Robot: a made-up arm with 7 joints. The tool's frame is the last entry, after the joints. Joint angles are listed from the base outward. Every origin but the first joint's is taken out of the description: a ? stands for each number. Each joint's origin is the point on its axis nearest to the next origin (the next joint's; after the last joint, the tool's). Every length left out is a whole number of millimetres.
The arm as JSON. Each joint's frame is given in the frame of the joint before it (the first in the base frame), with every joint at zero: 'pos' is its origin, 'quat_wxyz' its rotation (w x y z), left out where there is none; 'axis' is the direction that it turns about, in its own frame. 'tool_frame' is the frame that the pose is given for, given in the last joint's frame.
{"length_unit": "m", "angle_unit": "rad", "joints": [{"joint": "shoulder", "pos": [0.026, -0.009, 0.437], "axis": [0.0, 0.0, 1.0]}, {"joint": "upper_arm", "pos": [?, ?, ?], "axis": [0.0, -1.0, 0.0]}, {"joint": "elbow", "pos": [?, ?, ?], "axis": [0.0, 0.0, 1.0]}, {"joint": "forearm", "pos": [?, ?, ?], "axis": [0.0, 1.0, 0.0]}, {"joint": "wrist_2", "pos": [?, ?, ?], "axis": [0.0, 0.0, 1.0]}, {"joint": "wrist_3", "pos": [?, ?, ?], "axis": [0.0, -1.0, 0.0]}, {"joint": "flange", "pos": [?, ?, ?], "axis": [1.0, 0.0, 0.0]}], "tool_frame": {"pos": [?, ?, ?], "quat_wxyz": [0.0, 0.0, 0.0, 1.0]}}
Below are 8 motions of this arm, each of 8 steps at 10 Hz.
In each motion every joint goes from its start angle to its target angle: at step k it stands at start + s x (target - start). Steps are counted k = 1, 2, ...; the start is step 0. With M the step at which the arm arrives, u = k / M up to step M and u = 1 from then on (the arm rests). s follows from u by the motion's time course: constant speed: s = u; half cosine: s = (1 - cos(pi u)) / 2; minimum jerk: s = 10 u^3 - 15 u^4 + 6 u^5.
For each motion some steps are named. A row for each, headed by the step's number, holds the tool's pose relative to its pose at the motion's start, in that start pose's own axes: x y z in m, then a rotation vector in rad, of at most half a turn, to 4 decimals.
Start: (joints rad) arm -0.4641 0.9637 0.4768 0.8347 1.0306 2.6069 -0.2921
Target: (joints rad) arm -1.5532 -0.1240 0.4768 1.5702 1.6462 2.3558 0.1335
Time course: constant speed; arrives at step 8
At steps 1, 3, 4, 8:
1: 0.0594 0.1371 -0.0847 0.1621 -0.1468 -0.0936
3: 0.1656 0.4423 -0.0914 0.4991 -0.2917 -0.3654
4: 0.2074 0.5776 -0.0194 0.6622 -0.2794 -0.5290
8: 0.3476 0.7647 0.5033 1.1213 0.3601 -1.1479

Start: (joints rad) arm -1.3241 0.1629 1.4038 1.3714 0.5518 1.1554 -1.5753
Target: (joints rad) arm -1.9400 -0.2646 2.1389 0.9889 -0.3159 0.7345 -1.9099
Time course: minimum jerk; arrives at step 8
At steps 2, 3, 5, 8:
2: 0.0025 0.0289 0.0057 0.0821 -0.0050 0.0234
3: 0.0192 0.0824 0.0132 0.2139 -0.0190 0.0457
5: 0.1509 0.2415 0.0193 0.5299 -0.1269 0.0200
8: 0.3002 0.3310 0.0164 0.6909 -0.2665 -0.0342

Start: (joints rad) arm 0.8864 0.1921 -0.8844 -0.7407 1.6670 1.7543 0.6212
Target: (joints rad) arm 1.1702 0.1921 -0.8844 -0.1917 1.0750 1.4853 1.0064
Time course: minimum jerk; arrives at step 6
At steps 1, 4, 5, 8:
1: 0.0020 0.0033 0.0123 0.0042 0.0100 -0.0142
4: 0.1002 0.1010 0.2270 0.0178 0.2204 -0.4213
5: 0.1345 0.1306 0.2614 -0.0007 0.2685 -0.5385
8: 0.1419 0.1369 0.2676 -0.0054 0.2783 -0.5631

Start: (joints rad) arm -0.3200 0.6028 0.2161 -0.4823 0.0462 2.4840 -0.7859
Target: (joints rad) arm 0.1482 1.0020 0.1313 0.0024 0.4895 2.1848 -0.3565
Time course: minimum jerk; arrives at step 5
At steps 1, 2, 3, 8:
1: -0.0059 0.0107 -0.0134 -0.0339 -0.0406 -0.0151
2: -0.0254 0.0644 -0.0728 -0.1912 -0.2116 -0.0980
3: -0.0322 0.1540 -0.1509 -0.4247 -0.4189 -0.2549
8: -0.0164 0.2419 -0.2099 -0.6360 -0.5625 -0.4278

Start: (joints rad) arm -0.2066 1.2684 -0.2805 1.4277 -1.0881 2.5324 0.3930
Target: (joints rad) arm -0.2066 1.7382 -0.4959 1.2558 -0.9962 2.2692 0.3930
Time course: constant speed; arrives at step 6
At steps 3, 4, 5, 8:
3: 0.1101 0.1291 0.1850 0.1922 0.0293 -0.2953
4: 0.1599 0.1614 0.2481 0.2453 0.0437 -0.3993
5: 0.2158 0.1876 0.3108 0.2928 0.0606 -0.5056
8: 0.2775 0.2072 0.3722 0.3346 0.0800 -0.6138

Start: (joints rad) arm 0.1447 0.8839 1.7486 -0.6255 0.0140 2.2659 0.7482
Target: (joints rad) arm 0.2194 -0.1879 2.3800 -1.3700 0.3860 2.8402 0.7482
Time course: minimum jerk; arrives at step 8
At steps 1, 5, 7, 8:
1: -0.0023 0.0068 0.0191 0.0089 0.0311 0.0040
5: 0.1655 -0.0458 0.7880 0.5930 1.2877 0.5972
7: 0.3081 -0.1926 0.9439 0.8625 1.6164 1.0219
8: 0.3173 -0.2028 0.9505 0.8794 1.6329 1.0520

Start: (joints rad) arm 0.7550 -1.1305 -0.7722 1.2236 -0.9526 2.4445 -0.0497
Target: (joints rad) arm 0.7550 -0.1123 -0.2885 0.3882 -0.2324 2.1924 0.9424
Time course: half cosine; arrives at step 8
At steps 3, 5, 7, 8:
3: 0.1930 0.3164 0.1584 -0.3516 0.3476 -0.5480
5: 0.6347 0.5255 0.3194 -0.7185 1.1082 -0.9578
7: 0.9976 0.5061 0.3843 -0.8244 1.8146 -0.9473
8: 1.0474 0.4922 0.3895 -0.8230 1.9188 -0.9193

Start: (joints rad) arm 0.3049 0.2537 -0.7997 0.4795 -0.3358 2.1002 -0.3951
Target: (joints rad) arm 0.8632 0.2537 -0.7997 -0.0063 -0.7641 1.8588 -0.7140
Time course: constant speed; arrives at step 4
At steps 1, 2, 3, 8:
1: -0.0163 0.0278 0.0419 0.0595 0.0295 -0.0337
2: -0.0217 0.0686 0.0752 0.1254 0.0374 -0.0858
3: -0.0162 0.1190 0.0968 0.1951 0.0188 -0.1503
8: 0.0000 0.1750 0.1047 0.2662 -0.0299 -0.2199

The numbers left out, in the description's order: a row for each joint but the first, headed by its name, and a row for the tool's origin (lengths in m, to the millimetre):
upper_arm: 0.024 -0.058 0.0
elbow: -0.009 0.0 0.421
forearm: 0.018 0.105 0.0
wrist_2: -0.007 0.0 0.559
wrist_3: 0.004 -0.174 0.0
flange: 0.068 0.0 0.141
tool: 0.0 -0.015 -0.006

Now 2 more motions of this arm.
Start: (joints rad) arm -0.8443 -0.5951 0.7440 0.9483 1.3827 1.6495 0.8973
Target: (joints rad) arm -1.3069 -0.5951 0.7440 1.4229 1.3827 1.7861 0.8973
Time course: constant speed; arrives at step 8
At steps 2, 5, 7, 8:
2: 0.0423 -0.0342 0.0886 0.0197 0.1496 0.0403
5: 0.1297 -0.0786 0.2090 0.0313 0.3754 0.1013
7: 0.2016 -0.1007 0.2781 0.0270 0.5259 0.1414
8: 0.2408 -0.1088 0.3089 0.0212 0.6009 0.1610

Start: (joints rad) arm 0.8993 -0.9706 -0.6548 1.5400 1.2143 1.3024 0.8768
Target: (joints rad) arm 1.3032 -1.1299 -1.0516 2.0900 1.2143 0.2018 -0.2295
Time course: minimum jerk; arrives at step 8
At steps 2, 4, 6, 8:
2: -0.0060 0.0333 0.0089 0.1335 -0.0337 -0.1248
4: 0.0075 0.1581 0.0537 0.5572 -0.2649 -0.5442
6: 0.0726 0.2699 0.1003 0.8160 -0.6402 -0.8134
8: 0.0963 0.2964 0.1099 0.8558 -0.7553 -0.8475

